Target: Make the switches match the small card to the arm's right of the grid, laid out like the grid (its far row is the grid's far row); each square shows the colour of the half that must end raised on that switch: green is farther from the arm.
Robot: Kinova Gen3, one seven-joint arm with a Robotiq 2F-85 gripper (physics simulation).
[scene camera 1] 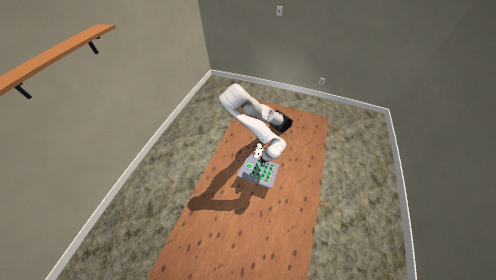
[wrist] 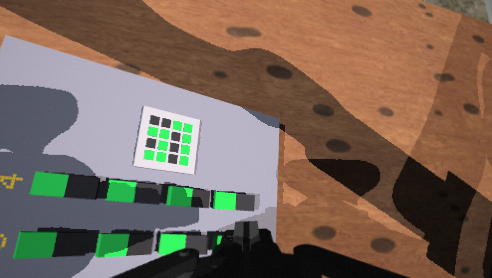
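The grey switch board (scene camera 1: 244,173) (wrist: 240,145) carries switches with green and black halves. The card (scene camera 1: 249,166) (wrist: 167,140) shows, from the top in the wrist view: dark, dark, green, green; green, green, dark, green; dark, green, dark, green; green, green, dark, green. Switches A4 (wrist: 65,185), B4 (wrist: 134,192), C4 (wrist: 188,196) and D4 (wrist: 234,200) lie below it. A3 (wrist: 55,244), B3 (wrist: 125,244) and C3 (wrist: 182,243) show beyond them; D3 (wrist: 218,242) is mostly hidden by my gripper (scene camera 1: 263,160) (wrist: 247,237), which is shut and empty. I cannot tell whether it touches D3. Exact tilts are unclear.
The board lies on the wooden table top (scene camera 1: 280,225) (wrist: 325,55). The arm (scene camera 1: 257,127) reaches over the board's arm-side edge, and its shadow falls across table and board. A wall shelf (scene camera 1: 55,55) is at the far left.
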